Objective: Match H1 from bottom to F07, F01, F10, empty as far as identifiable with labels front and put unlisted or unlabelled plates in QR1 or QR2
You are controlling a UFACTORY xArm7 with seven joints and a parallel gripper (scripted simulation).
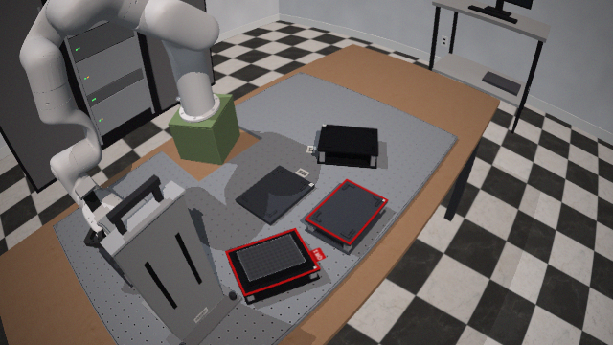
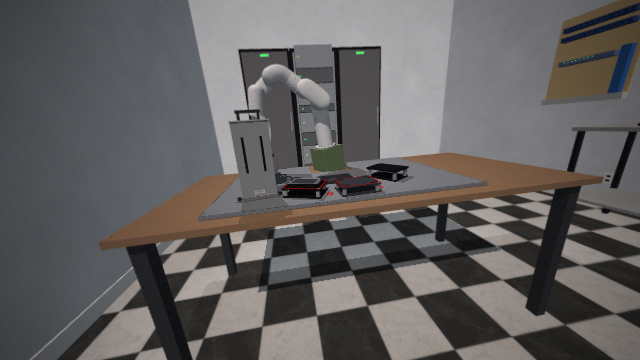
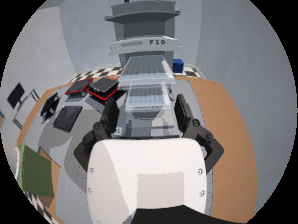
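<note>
Now: hand 9 cm short of the pale well plate, 1 cm to the left of it and 2 cm below it. Round my hand: dark plate: 24 cm ahead, 17 cm to the left, 9 cm below.
</note>
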